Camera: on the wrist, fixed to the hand. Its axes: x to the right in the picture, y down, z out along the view.
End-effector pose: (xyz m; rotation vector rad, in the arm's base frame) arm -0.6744 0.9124 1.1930 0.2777 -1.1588 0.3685
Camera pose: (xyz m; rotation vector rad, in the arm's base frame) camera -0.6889 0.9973 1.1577 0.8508 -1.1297 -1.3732
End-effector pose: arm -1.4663 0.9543 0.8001 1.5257 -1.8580 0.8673
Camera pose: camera -1.5414 1.0086 0.7917 2.2761 -0.4590 -0.6234
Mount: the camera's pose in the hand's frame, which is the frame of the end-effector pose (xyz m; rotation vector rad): -0.0260 0.0822 -0.0350 -0.4020 -0.5119 -1.5872
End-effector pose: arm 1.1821 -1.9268 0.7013 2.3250 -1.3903 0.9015
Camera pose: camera 1.0892 -1.9310 0.7055 2.3609 0.4182 -0.4225
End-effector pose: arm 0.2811 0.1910 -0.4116 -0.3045 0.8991 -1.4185
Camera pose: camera 0.3184 0.2412 -0.4805 -1.8903 0.3886 -2.3312
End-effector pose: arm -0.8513 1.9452 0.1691 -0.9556 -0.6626 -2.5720
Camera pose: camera -0.8147 1.8611 0.1537 0.6568 0.5980 1.5191
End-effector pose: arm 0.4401 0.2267 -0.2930 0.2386 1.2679 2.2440
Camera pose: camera 0.4171 0.1534 -0.2405 -0.2745 0.3347 0.8697
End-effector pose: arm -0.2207 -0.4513 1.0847 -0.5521 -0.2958 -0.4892
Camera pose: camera -0.1954 -0.4007 1.0109 -0.7548 -1.1576 -1.9780
